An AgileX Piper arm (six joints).
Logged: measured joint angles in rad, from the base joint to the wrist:
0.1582, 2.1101, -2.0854, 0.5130, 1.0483, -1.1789
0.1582, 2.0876, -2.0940, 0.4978, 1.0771, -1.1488
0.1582, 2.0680, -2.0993, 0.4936, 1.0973, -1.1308
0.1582, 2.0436, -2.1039, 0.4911, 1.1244, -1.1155
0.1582, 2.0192, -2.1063, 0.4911, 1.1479, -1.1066
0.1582, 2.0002, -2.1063, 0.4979, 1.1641, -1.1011
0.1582, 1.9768, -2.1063, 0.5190, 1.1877, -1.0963
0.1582, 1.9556, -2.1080, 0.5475, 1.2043, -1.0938
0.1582, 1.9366, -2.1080, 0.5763, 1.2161, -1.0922
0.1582, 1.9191, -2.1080, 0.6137, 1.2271, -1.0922
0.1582, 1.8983, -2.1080, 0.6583, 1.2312, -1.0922
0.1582, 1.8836, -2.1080, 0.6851, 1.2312, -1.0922
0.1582, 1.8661, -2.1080, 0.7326, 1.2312, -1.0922
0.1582, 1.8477, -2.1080, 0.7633, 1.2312, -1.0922
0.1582, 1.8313, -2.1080, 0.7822, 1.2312, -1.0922
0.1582, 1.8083, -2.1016, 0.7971, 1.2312, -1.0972
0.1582, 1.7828, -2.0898, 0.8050, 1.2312, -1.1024
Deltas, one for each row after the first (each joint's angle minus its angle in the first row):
0.0000, -0.0225, -0.0086, -0.0152, 0.0288, 0.0301
0.0000, -0.0421, -0.0139, -0.0194, 0.0490, 0.0481
0.0000, -0.0665, -0.0185, -0.0219, 0.0761, 0.0634
0.0000, -0.0909, -0.0209, -0.0219, 0.0996, 0.0723
0.0000, -0.1099, -0.0209, -0.0151, 0.1158, 0.0778
0.0000, -0.1333, -0.0209, 0.0060, 0.1394, 0.0826
0.0000, -0.1545, -0.0226, 0.0345, 0.1560, 0.0851
0.0000, -0.1735, -0.0226, 0.0633, 0.1678, 0.0867
0.0000, -0.1910, -0.0226, 0.1007, 0.1788, 0.0867
0.0000, -0.2118, -0.0226, 0.1453, 0.1829, 0.0867
0.0000, -0.2265, -0.0226, 0.1721, 0.1829, 0.0867
0.0000, -0.2440, -0.0226, 0.2196, 0.1829, 0.0867
0.0000, -0.2624, -0.0226, 0.2503, 0.1829, 0.0867
0.0000, -0.2788, -0.0226, 0.2692, 0.1829, 0.0867
0.0000, -0.3018, -0.0162, 0.2841, 0.1829, 0.0817
0.0000, -0.3273, -0.0044, 0.2920, 0.1829, 0.0765

